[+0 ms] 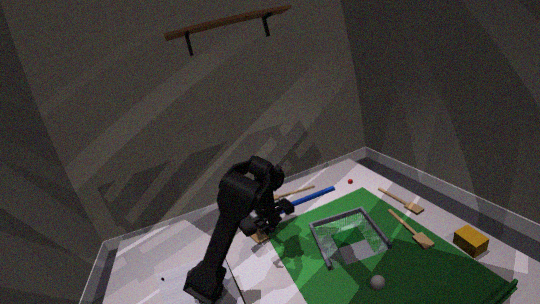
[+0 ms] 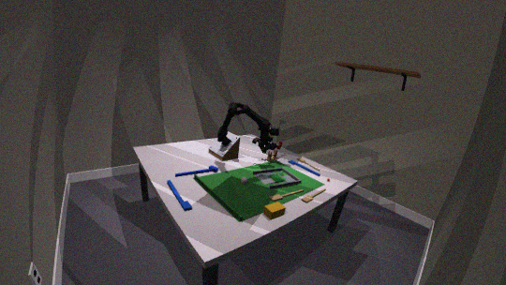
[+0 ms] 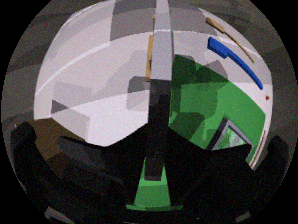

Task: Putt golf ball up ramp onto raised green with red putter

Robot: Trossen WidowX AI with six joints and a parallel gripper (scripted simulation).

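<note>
Right now my gripper tip is 110 mm to the right of the red putter, 30 mm past it and 20 mm below it. From my gripper tip the other things lie so: white golf ball 340 mm to the right, 200 mm ahead, 60 mm below; then wooden stand 130 mm to the left, 50 mm below, 30 mm behind; then green mat 250 mm ahead, 210 mm to the right, 80 mm below.
</note>
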